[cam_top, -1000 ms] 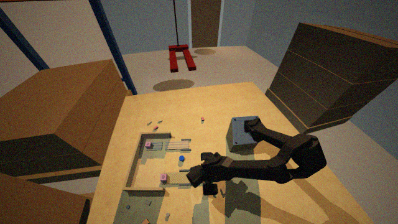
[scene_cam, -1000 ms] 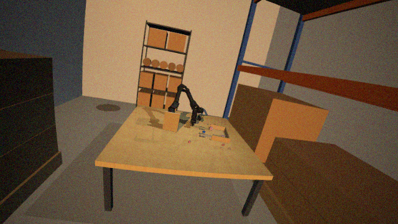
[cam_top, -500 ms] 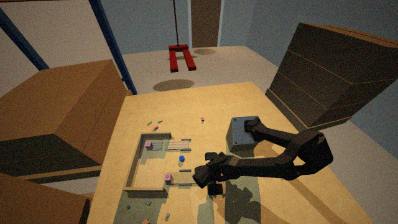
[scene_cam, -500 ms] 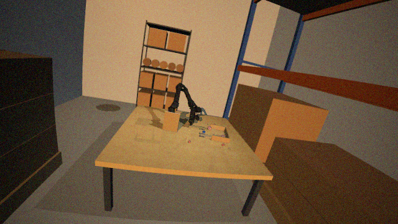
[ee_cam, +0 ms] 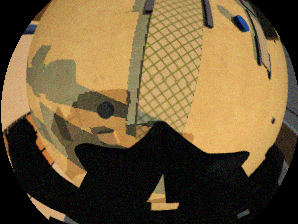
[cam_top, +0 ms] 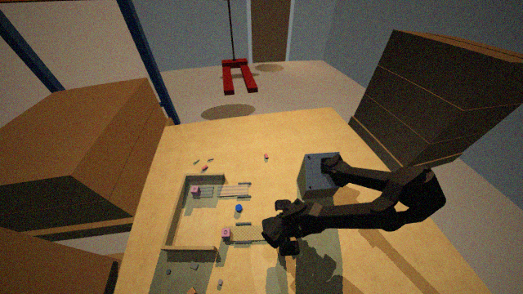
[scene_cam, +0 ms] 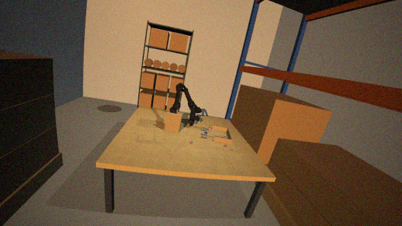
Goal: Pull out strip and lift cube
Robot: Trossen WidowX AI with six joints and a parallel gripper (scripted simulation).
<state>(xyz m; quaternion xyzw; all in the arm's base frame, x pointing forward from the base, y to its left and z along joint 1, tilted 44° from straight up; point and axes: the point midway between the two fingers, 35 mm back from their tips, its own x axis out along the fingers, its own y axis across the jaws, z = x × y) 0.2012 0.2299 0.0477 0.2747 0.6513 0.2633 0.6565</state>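
Right now my gripper tip is 100 mm short of the long meshed strip. Also, from my gripper tip: small blue cylinder: 180 mm ahead, 110 mm to the right.
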